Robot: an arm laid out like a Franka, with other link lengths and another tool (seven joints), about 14 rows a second.
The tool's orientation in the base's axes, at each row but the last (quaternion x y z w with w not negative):
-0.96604 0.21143 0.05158 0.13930
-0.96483 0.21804 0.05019 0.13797
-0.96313 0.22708 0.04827 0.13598
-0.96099 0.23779 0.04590 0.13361
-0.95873 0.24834 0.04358 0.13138
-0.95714 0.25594 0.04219 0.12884
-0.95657 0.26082 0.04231 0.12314
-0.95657 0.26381 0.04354 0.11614
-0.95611 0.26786 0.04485 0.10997
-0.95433 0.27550 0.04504 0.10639
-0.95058 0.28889 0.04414 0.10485
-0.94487 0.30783 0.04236 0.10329
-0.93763 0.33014 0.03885 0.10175
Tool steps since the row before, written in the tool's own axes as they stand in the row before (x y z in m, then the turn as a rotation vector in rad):
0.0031 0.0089 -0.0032 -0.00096 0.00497 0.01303
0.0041 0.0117 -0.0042 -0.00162 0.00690 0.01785
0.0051 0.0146 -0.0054 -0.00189 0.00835 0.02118
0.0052 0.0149 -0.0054 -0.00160 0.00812 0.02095
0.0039 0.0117 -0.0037 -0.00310 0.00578 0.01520
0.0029 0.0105 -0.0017 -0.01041 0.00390 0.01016
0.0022 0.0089 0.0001 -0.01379 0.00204 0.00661
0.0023 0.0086 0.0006 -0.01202 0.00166 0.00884
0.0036 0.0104 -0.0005 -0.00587 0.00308 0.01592
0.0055 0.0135 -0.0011 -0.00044 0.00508 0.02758
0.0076 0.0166 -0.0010 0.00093 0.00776 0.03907
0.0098 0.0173 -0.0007 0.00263 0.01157 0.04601
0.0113 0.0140 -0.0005 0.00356 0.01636 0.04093
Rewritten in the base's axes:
-0.0008 -0.0099 0.0004 -0.00350 -0.00016 -0.01353
-0.0012 -0.0130 0.0005 -0.00511 -0.00018 -0.01851
-0.0019 -0.0163 0.0009 -0.00611 -0.00037 -0.02201
-0.0023 -0.0165 0.0009 -0.00574 -0.00036 -0.02178
-0.0022 -0.0127 0.0003 -0.00580 0.00073 -0.01549
-0.0027 -0.0106 -0.0012 -0.01111 0.00445 -0.00914
-0.0026 -0.0085 -0.0023 -0.01301 0.00674 -0.00482
-0.0025 -0.0082 -0.0026 -0.01135 0.00673 -0.00716
-0.0023 -0.0106 -0.0020 -0.00704 0.00412 -0.01520
-0.0026 -0.0142 -0.0021 -0.00385 0.00232 -0.02769
-0.0029 -0.0178 -0.0030 -0.00447 0.00199 -0.03954
-0.0023 -0.0194 -0.0037 -0.00547 -0.00046 -0.04720
0.0000 -0.0177 -0.0034 -0.00772 -0.00577 -0.04316

